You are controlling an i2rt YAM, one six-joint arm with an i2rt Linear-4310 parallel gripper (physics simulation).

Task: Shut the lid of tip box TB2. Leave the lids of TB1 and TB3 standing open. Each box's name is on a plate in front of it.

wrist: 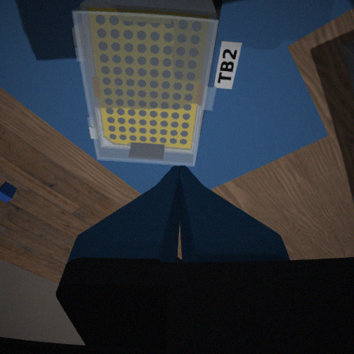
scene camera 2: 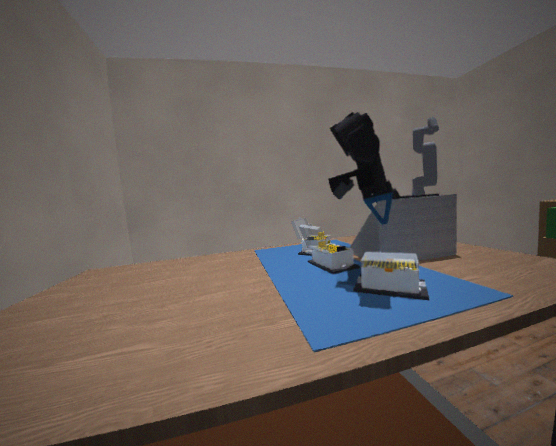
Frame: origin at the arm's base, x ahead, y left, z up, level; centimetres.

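Where they show: gripper, fingertip midpoint: (scene camera 2: 384,224); arm's base at its link origin: (scene camera 2: 401,222).
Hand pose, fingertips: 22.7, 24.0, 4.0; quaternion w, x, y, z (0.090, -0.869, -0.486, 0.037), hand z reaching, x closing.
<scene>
Each offset is from my fingertips to the top centre of the thing, as dx, dy, dz. "*": to the spot under its first point. Level surfaces: height alone.
The TB2 tip box (wrist: 147,90) shows in the wrist view with its clear lid down over the yellow rack; whether it is fully seated cannot be told. Its name plate (wrist: 228,65) is on the right. The nearest box @(+0.1, +1.7, -7.8) (scene camera 2: 390,275) in the scene view appears to be this box, also with its lid down. A middle box @(+6.0, -20.2, -8.9) (scene camera 2: 332,259) shows exposed yellow tips; its lid is hard to make out. The far box has a raised clear lid @(* +12.1, -44.4, -6.5) (scene camera 2: 300,231). Plates are unreadable in the scene view. My gripper (scene camera 2: 384,222) (wrist: 179,176) is shut and empty, raised above the boxes.
The boxes stand in a row on a blue mat @(dz -15.5) (scene camera 2: 310,320) (wrist: 272,105) on the wooden table @(dz -15.8) (scene camera 2: 175,340). A grey block (scene camera 2: 425,230) stands behind the nearest box. A blue cube (wrist: 7,191) lies on the floor past the table edge.
</scene>
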